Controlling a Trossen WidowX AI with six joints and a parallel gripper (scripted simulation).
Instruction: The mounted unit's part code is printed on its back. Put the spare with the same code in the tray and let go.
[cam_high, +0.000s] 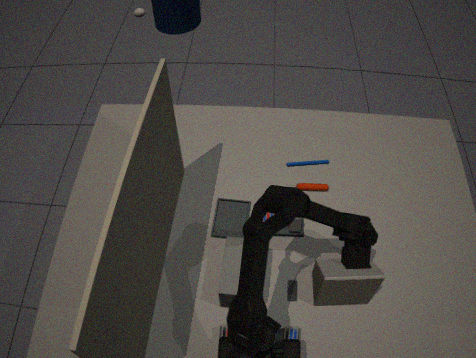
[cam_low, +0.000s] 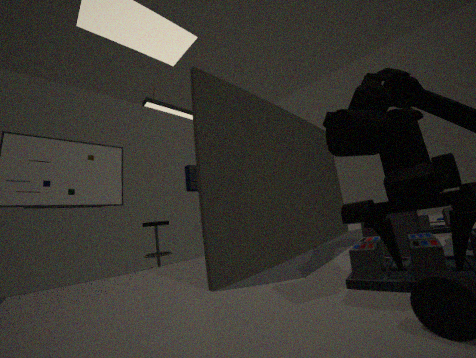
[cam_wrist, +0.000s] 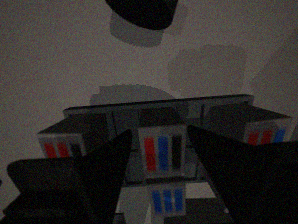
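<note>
My gripper tip is 2 cm below the grey spare. From my gripper tip the other things lie so: rack 6 cm behind, 40 cm to the right, 1 cm below; then tall dark panel 27 cm ahead, 24 cm to the right, 21 cm above; then mounted unit 4 cm ahead, 21 cm to the right, 3 cm above.
</note>
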